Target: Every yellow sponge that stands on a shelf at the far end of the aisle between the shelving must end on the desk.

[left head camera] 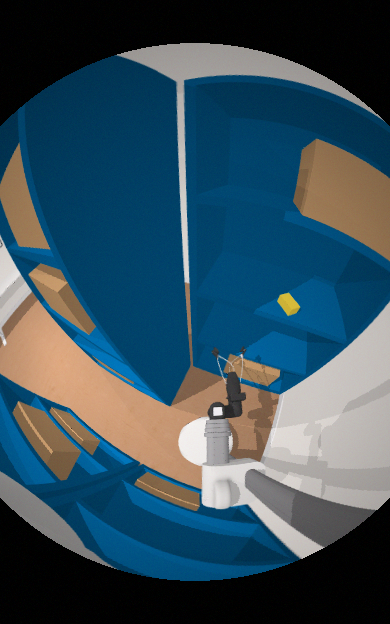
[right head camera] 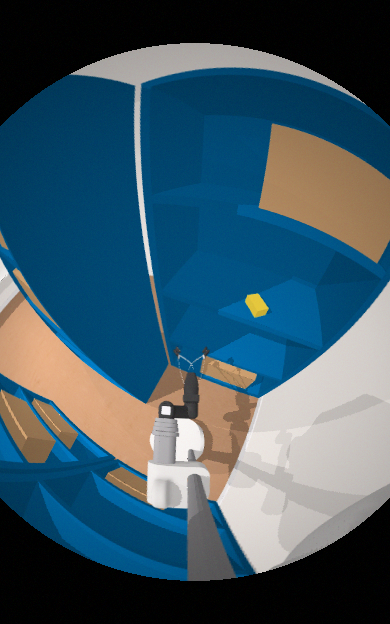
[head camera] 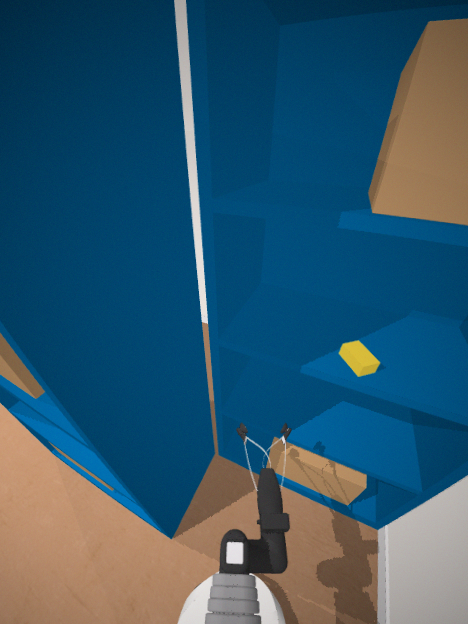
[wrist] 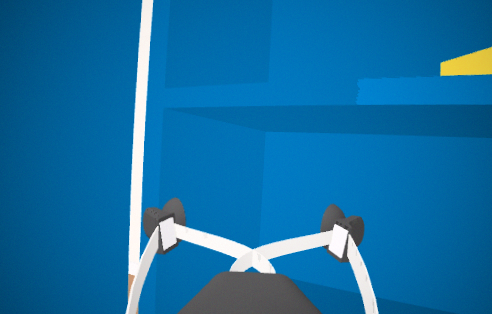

I see my gripper (head camera: 263, 423).
My gripper shows as well in the wrist view (wrist: 252, 219).
